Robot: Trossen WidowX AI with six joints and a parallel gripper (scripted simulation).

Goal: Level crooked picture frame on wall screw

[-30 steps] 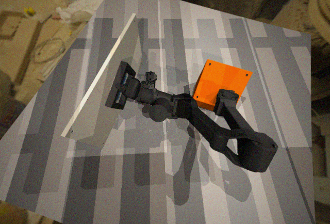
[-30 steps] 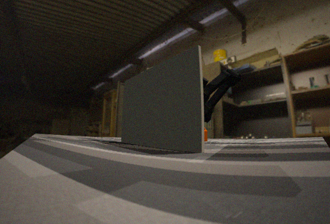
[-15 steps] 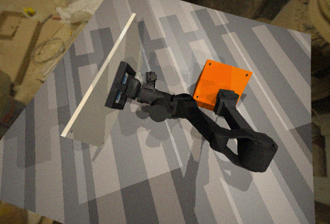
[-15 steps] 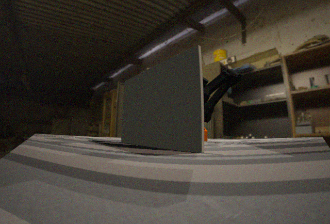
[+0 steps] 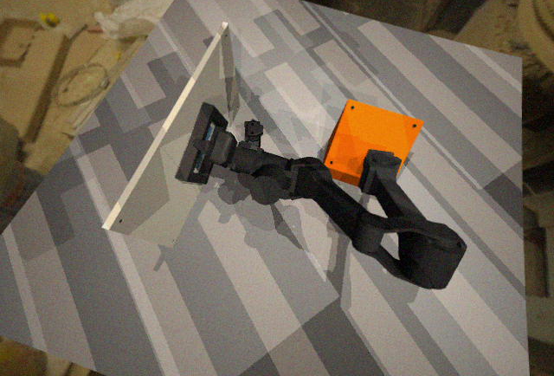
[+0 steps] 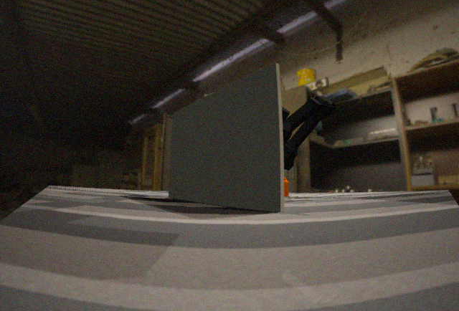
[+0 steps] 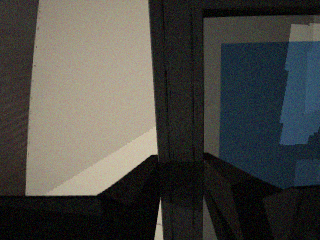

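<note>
Now: gripper tip 5 cm above the picture frame and 2 cm to the left of it. From my gripper tip the other things lie so: grey wall panel 6 cm below, 2 cm to the right, 2 cm ahead.
</note>
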